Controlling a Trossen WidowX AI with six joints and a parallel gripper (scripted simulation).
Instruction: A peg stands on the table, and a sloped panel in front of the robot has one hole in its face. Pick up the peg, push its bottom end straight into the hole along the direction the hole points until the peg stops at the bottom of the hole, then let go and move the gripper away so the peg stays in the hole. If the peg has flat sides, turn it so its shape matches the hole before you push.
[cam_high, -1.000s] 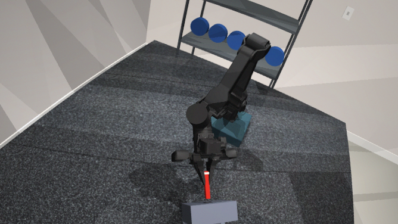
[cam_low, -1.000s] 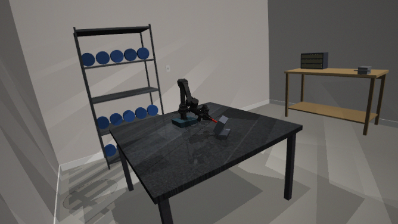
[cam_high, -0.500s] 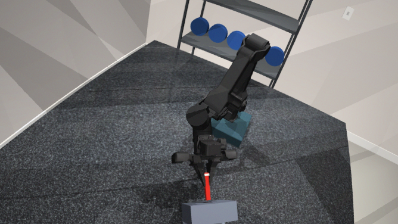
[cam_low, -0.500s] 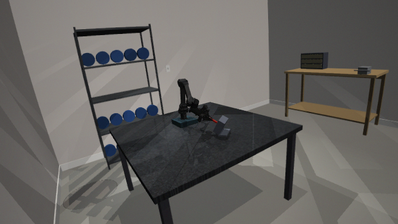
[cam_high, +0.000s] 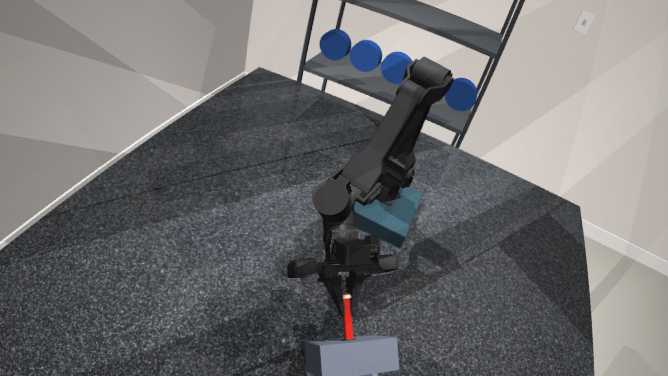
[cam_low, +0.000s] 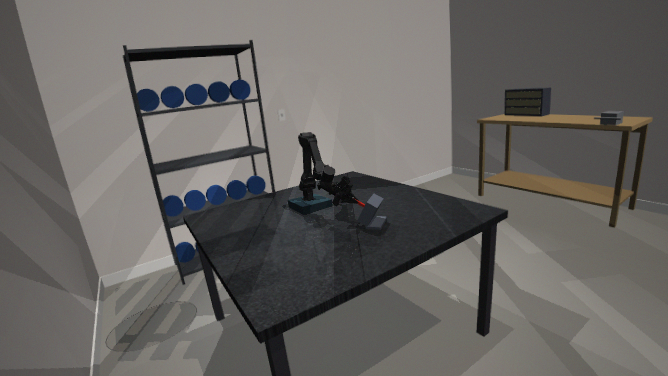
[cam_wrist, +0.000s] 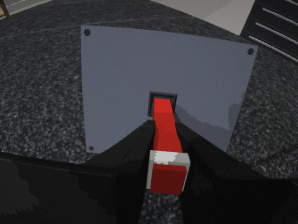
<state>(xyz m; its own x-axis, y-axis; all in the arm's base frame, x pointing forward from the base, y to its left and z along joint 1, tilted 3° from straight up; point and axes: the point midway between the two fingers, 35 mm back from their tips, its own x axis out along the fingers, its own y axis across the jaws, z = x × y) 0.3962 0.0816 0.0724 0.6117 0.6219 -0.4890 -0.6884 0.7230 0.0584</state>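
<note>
My gripper tip is now 4 cm to the right of the grey sloped panel, 4 cm short of it and 4 cm above it. From my gripper tip the other things lie so: red peg (1 cm to the right, 1 cm behind, 1 cm above).
</note>
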